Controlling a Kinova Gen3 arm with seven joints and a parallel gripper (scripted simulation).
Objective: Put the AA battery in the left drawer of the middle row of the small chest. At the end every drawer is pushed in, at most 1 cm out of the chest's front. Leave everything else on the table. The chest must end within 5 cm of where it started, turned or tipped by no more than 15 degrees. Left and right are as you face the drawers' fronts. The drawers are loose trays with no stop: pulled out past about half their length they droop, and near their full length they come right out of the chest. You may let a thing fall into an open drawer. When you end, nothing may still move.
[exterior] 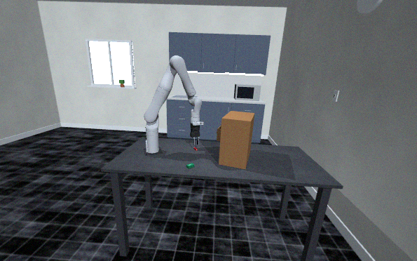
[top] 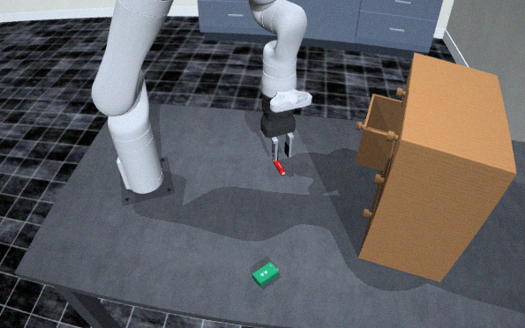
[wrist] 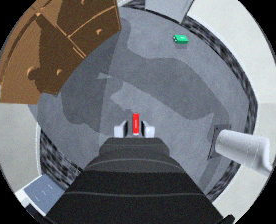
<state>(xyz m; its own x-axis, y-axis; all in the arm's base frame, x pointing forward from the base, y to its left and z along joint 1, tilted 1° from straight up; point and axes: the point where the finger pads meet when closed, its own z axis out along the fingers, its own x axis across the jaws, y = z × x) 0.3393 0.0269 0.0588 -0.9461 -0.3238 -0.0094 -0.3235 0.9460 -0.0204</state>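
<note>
My hand is 50 mm above the AA battery. The rest, counted from my hand: small green block: 50 mm behind, 300 mm to the right, 50 mm below.
</note>
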